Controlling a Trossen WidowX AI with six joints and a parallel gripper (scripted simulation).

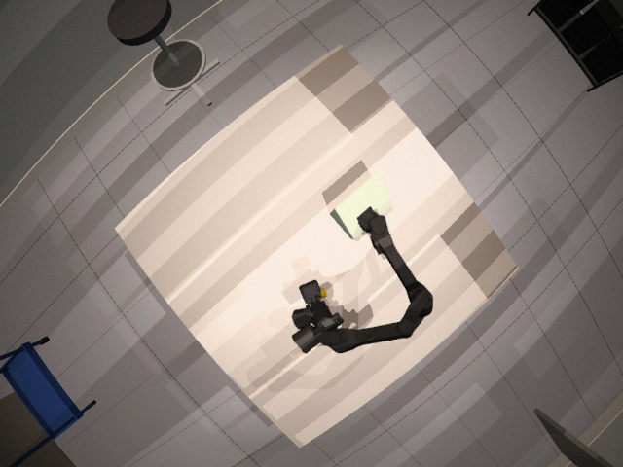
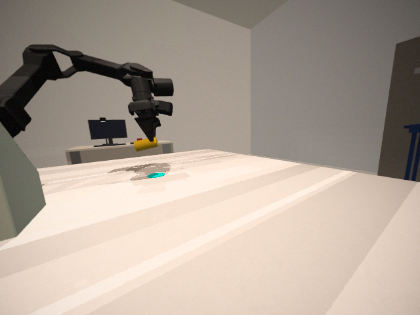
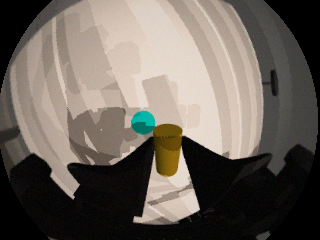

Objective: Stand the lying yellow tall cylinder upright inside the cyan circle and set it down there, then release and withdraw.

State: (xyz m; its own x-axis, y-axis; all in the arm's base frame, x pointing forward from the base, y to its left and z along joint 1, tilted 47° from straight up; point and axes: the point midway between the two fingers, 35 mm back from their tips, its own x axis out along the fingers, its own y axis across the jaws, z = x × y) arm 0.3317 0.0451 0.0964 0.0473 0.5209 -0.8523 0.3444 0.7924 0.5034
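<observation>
Right now the cyan circle is 20 mm to the left of my gripper tip and 120 mm below it. Round my gripper tip: yellow tall cylinder (20 mm behind, 10 mm to the left).
</observation>
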